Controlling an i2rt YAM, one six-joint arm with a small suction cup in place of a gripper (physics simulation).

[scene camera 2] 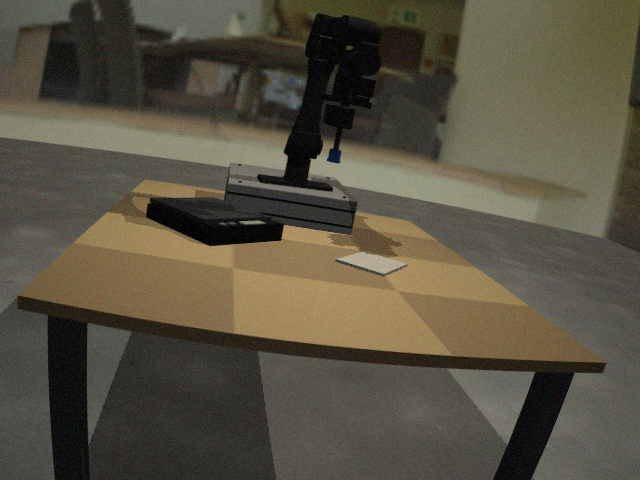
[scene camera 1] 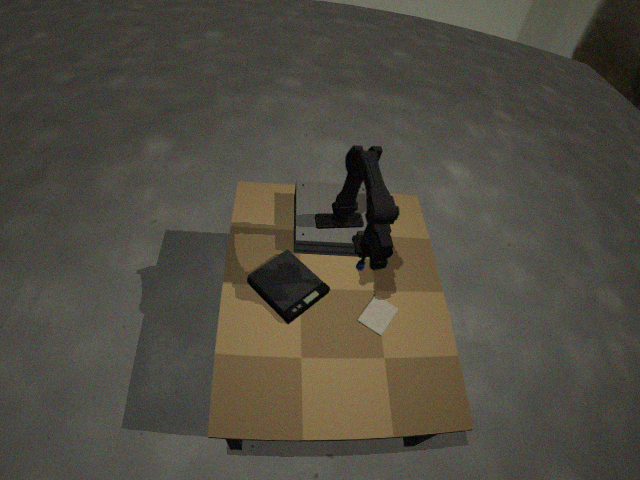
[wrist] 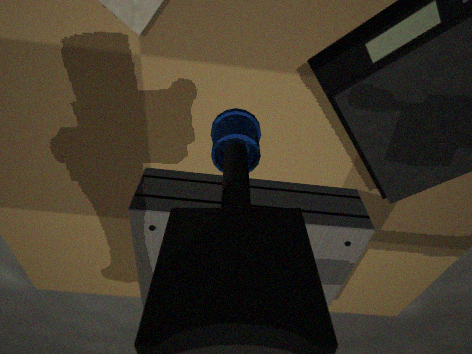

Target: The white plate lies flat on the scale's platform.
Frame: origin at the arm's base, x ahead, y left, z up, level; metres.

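Where they show: hand at its tool point: point(scene camera 2: 333, 161) point(scene camera 1: 359, 266) point(wrist: 235, 132); arm's base at its link origin: point(scene camera 2: 294, 184) point(scene camera 1: 339, 221).
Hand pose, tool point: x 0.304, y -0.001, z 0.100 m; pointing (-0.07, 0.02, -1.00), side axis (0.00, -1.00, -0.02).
Observation:
Things, the pixels of their top centre, and the offset from my tool point. Level surfaces: height alone.
- white plate at its top centre: point(scene camera 2: 373, 261) point(scene camera 1: 378, 314) dx +0.097, dy +0.098, dz -0.187 m
- black scale at its top centre: point(wrist: 449, 105) point(scene camera 2: 214, 208) point(scene camera 1: 288, 281) dx -0.051, dy -0.233, dz -0.147 m
- table at its surface level: dz -0.192 m
The white plate point(scene camera 1: 378, 315) point(scene camera 2: 373, 262) lies flat on the table, to the right of the scale in both scene views. A corner of the plate point(wrist: 138, 14) shows at the top edge of the wrist view. The black scale point(scene camera 1: 287, 281) point(scene camera 2: 206, 214) point(wrist: 420, 115) stands on the table with its platform bare and its display at one side. My suction cup point(scene camera 1: 360, 266) point(scene camera 2: 334, 156) point(wrist: 236, 137), blue, hangs high above the table, apart from the plate and the scale. It is open, with nothing on it.
The arm's grey base block point(scene camera 1: 323, 245) point(scene camera 2: 289, 209) point(wrist: 320, 195) stands at the back of the table point(scene camera 1: 346, 397) point(scene camera 2: 310, 310), beside the scale. The arm's shadow falls on the table near the plate.

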